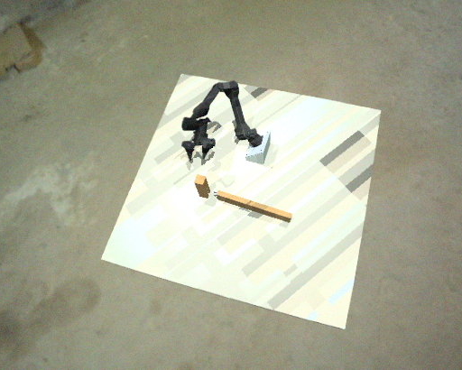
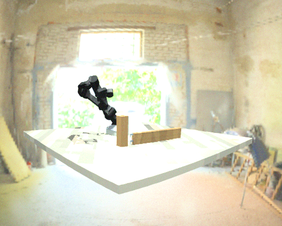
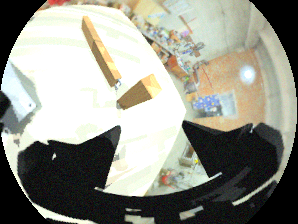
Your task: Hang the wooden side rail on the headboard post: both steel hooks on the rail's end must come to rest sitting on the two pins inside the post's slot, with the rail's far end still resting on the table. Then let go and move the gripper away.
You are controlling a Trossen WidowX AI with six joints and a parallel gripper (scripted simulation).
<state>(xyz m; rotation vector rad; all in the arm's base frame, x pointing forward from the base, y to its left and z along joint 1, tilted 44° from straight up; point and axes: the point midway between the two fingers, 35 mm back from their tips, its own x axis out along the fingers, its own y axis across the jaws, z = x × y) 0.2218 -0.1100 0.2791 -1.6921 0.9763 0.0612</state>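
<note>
Right now the wooden headboard post is 90 mm ahead of my gripper tip, 40 mm to the left of it and 130 mm below it.
</note>
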